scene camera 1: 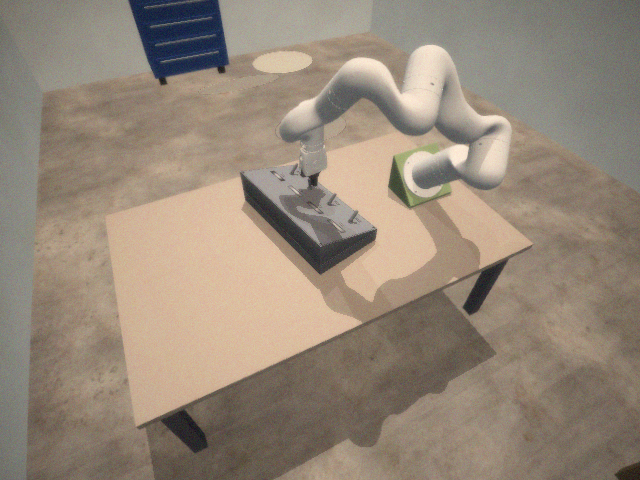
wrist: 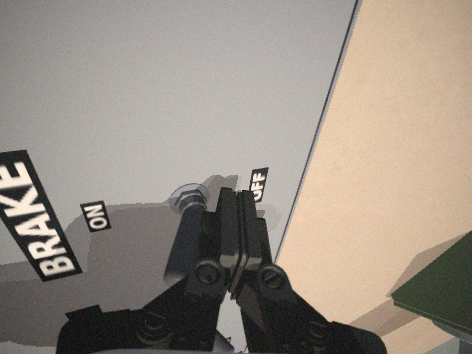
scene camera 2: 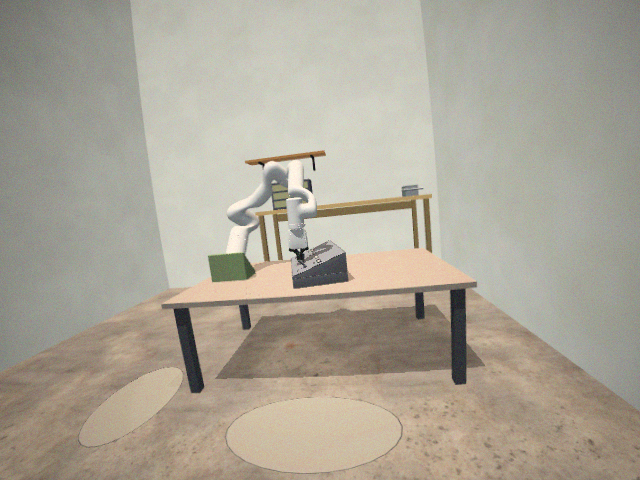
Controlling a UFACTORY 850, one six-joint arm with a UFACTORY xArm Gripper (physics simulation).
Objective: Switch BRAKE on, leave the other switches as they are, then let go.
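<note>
The dark grey switch box (scene camera 1: pixel 281 221) (scene camera 2: pixel 321 274) stands on the table with a sloped top. In the wrist view the BRAKE label (wrist: pixel 41 220) is at the left, the ON label (wrist: pixel 95 216) right of it, and the OFF label (wrist: pixel 258 185) behind the fingertips. The BRAKE lever (wrist: pixel 185 240) stands between ON and OFF; its free end points down and slightly left in that view. My gripper (scene camera 1: pixel 312 183) (scene camera 2: pixel 299 256) (wrist: pixel 231 208) is shut and empty, low on the OFF side of the lever, right beside it. Whether they touch is unclear. The gripper hides the BRAKE lever in scene camera 1.
Another lever (scene camera 1: pixel 295 168) stands on the box beyond the gripper, and two more levers (scene camera 1: pixel 332 198) (scene camera 1: pixel 353 216) stand on the near side. The green wedge (scene camera 1: pixel 399 181) (scene camera 2: pixel 227 267) (wrist: pixel 440 290) carries the arm's base on the table (scene camera 1: pixel 206 289) (scene camera 2: pixel 392 266).
</note>
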